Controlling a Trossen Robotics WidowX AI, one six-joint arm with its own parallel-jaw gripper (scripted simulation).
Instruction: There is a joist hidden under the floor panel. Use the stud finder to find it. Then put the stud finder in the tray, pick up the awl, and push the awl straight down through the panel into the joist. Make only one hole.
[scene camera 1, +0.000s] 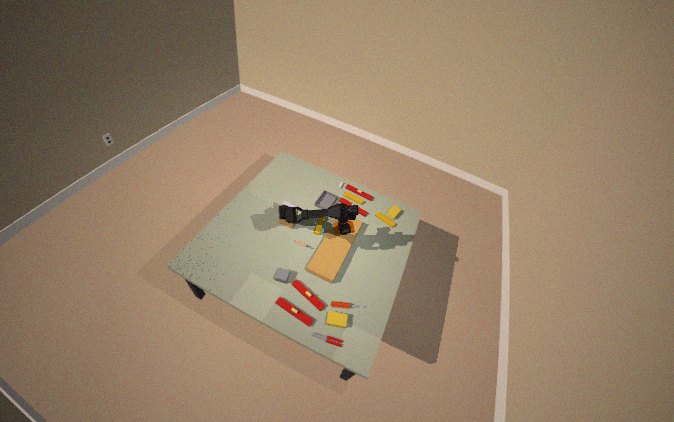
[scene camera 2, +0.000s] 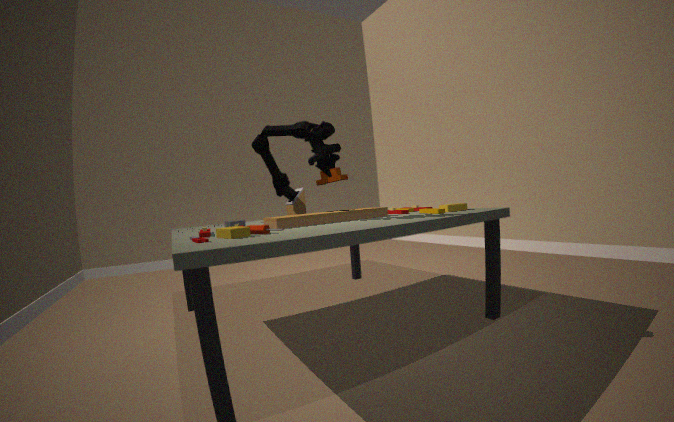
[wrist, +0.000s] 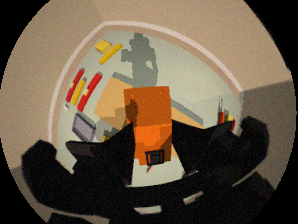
Note:
In view: my gripper (wrist: 149, 121) and a stud finder (wrist: 148, 108).

